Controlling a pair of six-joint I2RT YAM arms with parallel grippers.
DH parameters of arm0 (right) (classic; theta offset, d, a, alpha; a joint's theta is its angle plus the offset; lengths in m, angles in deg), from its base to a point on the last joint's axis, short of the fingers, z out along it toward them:
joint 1: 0 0.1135 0.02 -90
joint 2: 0 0 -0.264 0
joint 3: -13.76 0 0.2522 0
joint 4: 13.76 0 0.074 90
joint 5: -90 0 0 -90
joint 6: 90 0.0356 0 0
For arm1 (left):
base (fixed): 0 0 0 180
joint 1: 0 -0.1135 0.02 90
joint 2: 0 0 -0.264 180
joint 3: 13.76 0 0.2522 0
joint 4: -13.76 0 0.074 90
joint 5: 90 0 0 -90
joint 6: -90 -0.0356 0 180
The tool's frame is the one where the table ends.
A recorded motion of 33 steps. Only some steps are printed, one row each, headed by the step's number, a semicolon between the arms.
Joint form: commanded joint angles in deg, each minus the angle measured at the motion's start. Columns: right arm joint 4, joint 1, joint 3, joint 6, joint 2, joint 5; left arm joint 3, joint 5, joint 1, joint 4, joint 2, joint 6.
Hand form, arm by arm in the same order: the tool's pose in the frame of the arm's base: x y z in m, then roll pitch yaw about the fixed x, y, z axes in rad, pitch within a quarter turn. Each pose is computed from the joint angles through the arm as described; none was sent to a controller.
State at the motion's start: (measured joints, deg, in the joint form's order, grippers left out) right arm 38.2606 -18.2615 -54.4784 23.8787 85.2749 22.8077; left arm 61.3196 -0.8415 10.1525 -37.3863 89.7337 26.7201
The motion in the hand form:
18: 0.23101 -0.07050 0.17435 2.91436 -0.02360 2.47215; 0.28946 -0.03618 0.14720 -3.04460 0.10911 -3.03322
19: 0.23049 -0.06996 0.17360 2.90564 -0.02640 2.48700; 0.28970 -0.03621 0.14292 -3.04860 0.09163 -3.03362
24: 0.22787 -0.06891 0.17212 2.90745 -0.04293 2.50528; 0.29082 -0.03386 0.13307 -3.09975 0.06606 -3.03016
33: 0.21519 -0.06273 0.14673 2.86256 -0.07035 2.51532; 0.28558 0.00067 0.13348 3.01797 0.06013 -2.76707
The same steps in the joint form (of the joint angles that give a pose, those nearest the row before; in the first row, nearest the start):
18: 12.96 -0.57 4.15 -3.85 0.68 -10.10; -5.57 4.87 -3.52 -3.30 8.00 -13.92
19: 12.94 -0.57 4.35 -4.68 0.68 -9.53; -5.57 4.87 -3.52 -3.43 8.90 -13.92
24: 13.77 -0.57 4.70 -5.75 0.68 -9.29; -5.57 2.34 -3.69 -3.45 10.95 -13.90
33: 8.09 -0.57 11.21 -6.12 0.68 -6.36; -5.55 -7.02 -9.31 -7.28 10.88 -4.24

